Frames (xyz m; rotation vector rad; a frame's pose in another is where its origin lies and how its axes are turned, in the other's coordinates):
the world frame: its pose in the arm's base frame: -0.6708 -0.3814 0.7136 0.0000 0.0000 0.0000
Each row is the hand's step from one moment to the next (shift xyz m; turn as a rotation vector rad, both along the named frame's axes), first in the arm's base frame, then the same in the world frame.
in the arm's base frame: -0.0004 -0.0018 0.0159 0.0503 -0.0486 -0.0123
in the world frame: -0.0004 -0.0018 0.0159 0.0503 -0.0486 -0.0123
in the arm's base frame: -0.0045 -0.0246 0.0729 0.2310 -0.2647 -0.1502
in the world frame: -0.0045 -0.0246 0.0729 0.2310 -0.2647 -0.1502
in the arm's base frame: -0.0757 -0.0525 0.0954 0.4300 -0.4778 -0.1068
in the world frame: -0.0757 -0.0525 0.0954 0.4300 -0.4778 -0.1068
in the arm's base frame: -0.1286 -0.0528 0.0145 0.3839 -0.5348 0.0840
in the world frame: -0.1286 -0.0528 0.0145 0.3839 -0.5348 0.0840
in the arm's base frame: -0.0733 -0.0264 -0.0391 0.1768 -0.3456 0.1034
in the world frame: -0.0733 -0.0264 -0.0391 0.1768 -0.3456 0.1034
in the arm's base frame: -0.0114 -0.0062 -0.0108 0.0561 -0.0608 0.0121
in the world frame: -0.0114 -0.0062 -0.0108 0.0561 -0.0608 0.0121
